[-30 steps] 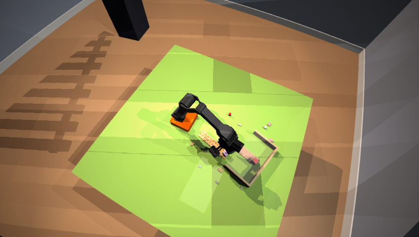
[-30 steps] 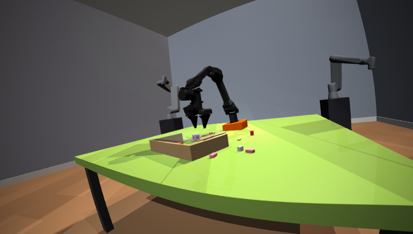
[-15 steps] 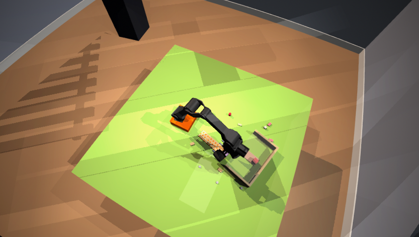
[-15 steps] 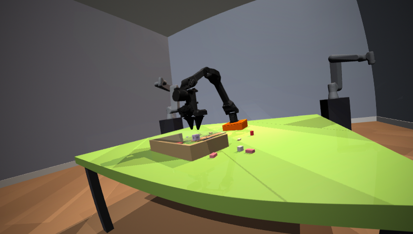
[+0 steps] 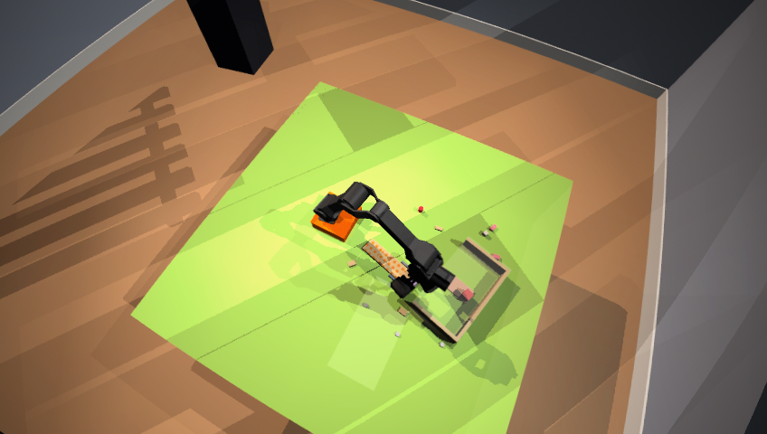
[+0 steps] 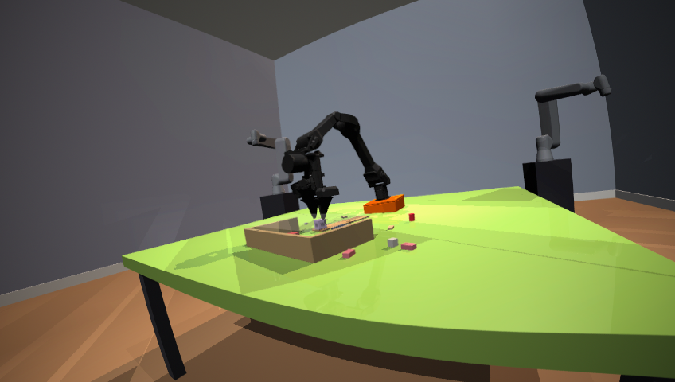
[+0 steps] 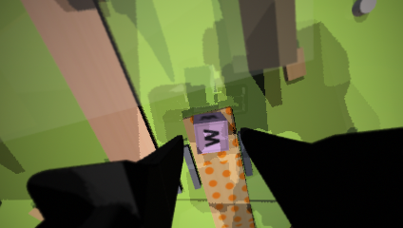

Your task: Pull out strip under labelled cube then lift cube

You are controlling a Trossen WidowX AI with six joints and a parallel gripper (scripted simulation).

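The purple labelled cube is 20 mm below my gripper tip.
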